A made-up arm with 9 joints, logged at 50 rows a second.
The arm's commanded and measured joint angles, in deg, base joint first. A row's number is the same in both.
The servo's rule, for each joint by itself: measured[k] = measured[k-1] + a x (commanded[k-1-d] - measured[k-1]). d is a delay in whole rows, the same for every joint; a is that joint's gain. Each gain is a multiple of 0.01, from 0.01 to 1. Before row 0 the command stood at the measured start. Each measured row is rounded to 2 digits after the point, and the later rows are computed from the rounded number. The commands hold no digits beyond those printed.
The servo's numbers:
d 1
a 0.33 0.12 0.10 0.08 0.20 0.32 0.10 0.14 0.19
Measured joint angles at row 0:
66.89, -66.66, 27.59, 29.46, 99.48, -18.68, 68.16, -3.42, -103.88
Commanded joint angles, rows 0 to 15:
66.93, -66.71, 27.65, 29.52, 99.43, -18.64, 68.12, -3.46, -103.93
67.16, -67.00, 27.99, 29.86, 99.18, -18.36, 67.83, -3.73, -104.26
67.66, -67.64, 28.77, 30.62, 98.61, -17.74, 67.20, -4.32, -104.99
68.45, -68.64, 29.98, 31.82, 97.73, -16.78, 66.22, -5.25, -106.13
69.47, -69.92, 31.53, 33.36, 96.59, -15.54, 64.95, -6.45, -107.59
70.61, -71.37, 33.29, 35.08, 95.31, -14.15, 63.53, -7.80, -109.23
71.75, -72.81, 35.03, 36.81, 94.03, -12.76, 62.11, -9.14, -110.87
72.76, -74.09, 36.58, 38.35, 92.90, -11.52, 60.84, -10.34, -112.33
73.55, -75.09, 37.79, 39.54, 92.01, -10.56, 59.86, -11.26, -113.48
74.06, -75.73, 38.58, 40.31, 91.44, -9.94, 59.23, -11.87, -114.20
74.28, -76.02, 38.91, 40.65, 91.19, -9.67, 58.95, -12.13, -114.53
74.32, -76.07, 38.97, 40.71, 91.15, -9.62, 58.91, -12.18, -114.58
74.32, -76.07, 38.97, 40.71, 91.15, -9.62, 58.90, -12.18, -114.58
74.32, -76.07, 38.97, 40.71, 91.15, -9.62, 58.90, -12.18, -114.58
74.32, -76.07, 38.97, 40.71, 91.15, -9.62, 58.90, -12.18, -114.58
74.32, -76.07, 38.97, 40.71, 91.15, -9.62, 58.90, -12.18, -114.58
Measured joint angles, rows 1 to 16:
66.89, -66.66, 27.59, 29.46, 99.48, -18.68, 68.16, -3.42, -103.88
66.90, -66.67, 27.60, 29.46, 99.47, -18.67, 68.16, -3.43, -103.89
66.99, -66.71, 27.64, 29.49, 99.41, -18.57, 68.13, -3.47, -103.96
67.21, -66.82, 27.75, 29.58, 99.25, -18.30, 68.04, -3.59, -104.16
67.62, -67.04, 27.97, 29.76, 98.95, -17.81, 67.86, -3.82, -104.53
68.23, -67.39, 28.33, 30.05, 98.48, -17.08, 67.57, -4.19, -105.11
69.02, -67.87, 28.83, 30.45, 97.85, -16.14, 67.17, -4.70, -105.89
69.92, -68.46, 29.45, 30.96, 97.09, -15.06, 66.66, -5.32, -106.84
70.86, -69.14, 30.16, 31.55, 96.25, -13.93, 66.08, -6.02, -107.88
71.75, -69.85, 30.92, 32.19, 95.40, -12.85, 65.46, -6.75, -108.94
72.51, -70.56, 31.69, 32.84, 94.61, -11.92, 64.84, -7.47, -109.94
73.09, -71.22, 32.41, 33.46, 93.93, -11.20, 64.25, -8.12, -110.81
73.50, -71.80, 33.07, 34.04, 93.37, -10.69, 63.72, -8.69, -111.53
73.77, -72.31, 33.66, 34.57, 92.93, -10.35, 63.24, -9.18, -112.11
73.95, -72.76, 34.19, 35.06, 92.57, -10.12, 62.81, -9.60, -112.58
74.07, -73.16, 34.67, 35.51, 92.29, -9.96, 62.42, -9.96, -112.96

